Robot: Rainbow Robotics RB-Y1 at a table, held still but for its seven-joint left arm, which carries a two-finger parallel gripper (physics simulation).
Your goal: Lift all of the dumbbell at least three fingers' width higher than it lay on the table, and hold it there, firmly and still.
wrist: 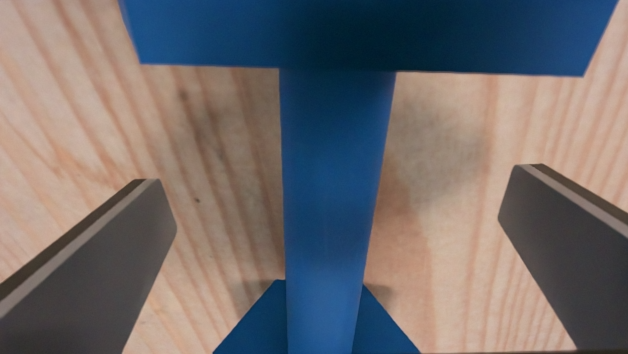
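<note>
The blue dumbbell (330,185) lies in the middle of the wrist view, its handle running from top to bottom. One wide end block spans the top of the view, and part of the other end block shows at the bottom edge behind the handle. My gripper (337,200) is open, with one dark grey finger on each side of the handle. There is a wide gap between each finger and the handle, and neither touches it. The outer parts of both end blocks are cut off by the view.
The light wooden table top (65,130), with reddish grain lines, lies beneath the dumbbell and the fingers. Soft shadows fall on it on both sides of the handle.
</note>
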